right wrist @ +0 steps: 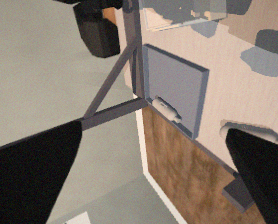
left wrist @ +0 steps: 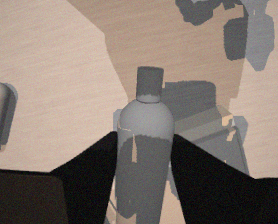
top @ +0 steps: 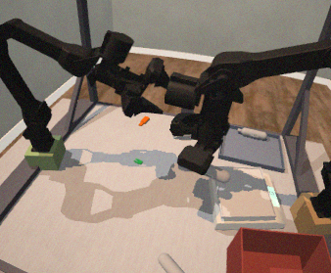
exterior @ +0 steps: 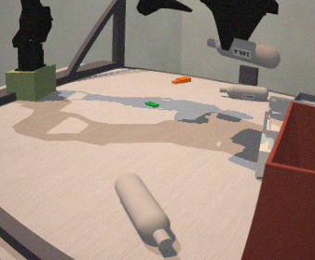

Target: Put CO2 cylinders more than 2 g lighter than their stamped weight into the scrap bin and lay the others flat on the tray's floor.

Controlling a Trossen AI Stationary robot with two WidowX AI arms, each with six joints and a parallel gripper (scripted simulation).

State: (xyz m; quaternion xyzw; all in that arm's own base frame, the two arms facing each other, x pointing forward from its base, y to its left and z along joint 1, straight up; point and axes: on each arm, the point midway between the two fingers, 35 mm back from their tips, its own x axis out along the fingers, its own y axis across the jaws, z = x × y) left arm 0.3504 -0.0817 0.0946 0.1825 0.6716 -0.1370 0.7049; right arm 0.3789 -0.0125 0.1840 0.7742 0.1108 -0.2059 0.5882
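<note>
Right now the scale platform is 13 cm to the left of my left hand, 13 cm below it and 2 cm behind it. Round my left hand: scale: 14 cm to the left, 14 cm below, 3 cm behind; then small green piece: 20 cm to the right, 18 cm below, 9 cm behind; then red scrap bin: 22 cm to the left, 19 cm ahead, 15 cm below.
</note>
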